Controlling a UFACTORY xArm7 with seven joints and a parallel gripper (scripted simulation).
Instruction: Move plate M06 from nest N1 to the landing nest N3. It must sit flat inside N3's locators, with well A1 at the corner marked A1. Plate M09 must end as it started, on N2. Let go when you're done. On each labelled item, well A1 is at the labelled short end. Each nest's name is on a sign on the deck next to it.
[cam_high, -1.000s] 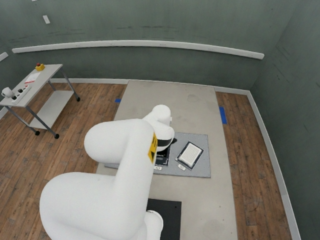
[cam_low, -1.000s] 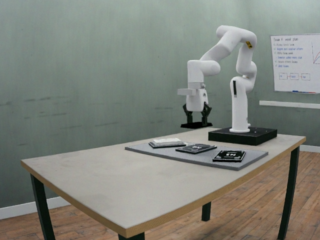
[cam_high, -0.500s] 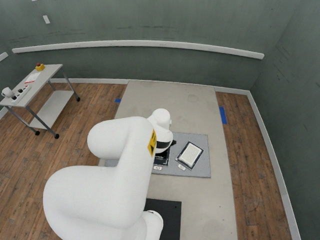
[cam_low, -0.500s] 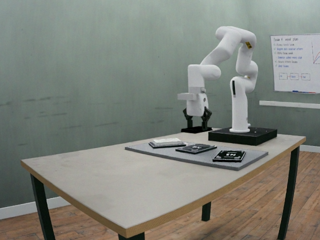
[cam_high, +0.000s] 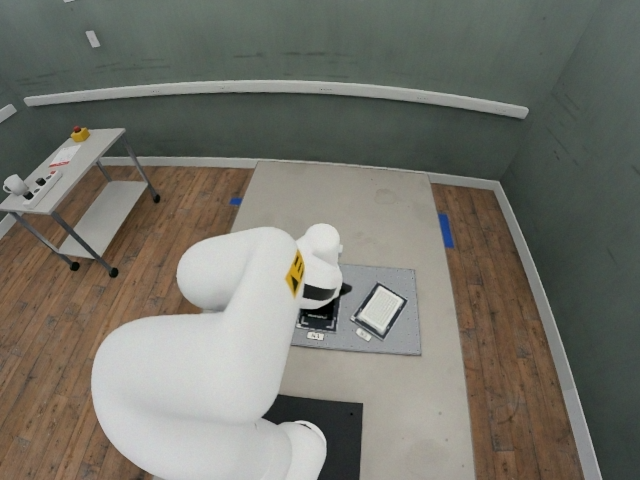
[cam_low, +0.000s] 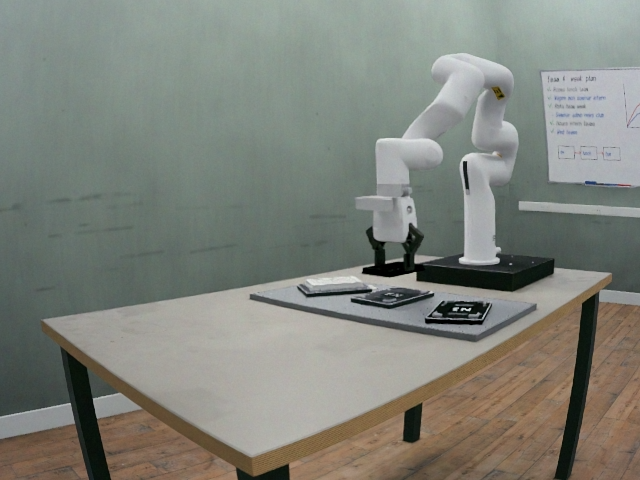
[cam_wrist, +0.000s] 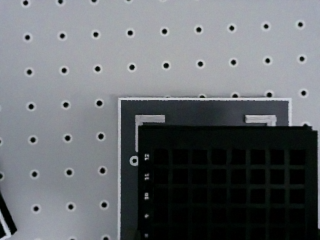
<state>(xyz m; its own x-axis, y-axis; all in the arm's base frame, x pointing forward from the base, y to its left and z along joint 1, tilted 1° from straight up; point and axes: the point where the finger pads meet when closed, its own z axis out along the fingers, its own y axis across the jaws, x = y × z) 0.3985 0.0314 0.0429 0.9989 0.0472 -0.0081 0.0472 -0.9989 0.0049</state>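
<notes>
Right now the dark nest N3 is 8 cm below my hand. From my hand the other things lie so: white plate M09 (2 cm ahead, 19 cm to the right, 6 cm below); black plate M06 (1 cm below).
</notes>
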